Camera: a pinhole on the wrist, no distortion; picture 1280 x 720 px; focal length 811.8 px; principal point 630.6 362.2 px. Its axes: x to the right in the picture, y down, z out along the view. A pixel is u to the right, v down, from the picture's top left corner.
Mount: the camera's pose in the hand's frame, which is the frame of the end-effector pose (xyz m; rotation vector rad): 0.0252 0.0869 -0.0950 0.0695 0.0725 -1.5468
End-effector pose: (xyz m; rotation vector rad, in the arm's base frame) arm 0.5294 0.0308 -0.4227 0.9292 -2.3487 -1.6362
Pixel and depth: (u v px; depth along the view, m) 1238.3 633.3 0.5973
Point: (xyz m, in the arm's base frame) 0.3056 0.1793 -1.0235
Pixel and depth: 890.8 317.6 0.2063
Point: 0.4701 0.1065 -0.4666
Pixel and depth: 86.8 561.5 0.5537
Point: 0.0246 0.4304 -0.2933
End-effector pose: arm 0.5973 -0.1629 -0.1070 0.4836 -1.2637 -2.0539
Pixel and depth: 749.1 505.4 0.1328
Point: 0.5599 -0.1924 -0.0393
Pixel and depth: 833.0 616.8 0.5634
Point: 0.1374 0.0111 0.0207
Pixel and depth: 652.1 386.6 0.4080
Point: 0.3924 -0.0045 0.0727
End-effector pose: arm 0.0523 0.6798 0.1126 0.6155 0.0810 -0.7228
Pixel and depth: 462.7 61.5 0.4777
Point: -0.0277 0.6351 0.5437
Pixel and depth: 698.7 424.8 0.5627
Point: 0.0366 0.3762 0.4667
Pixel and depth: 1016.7 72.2 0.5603
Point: -0.2839 0.4001 0.4026
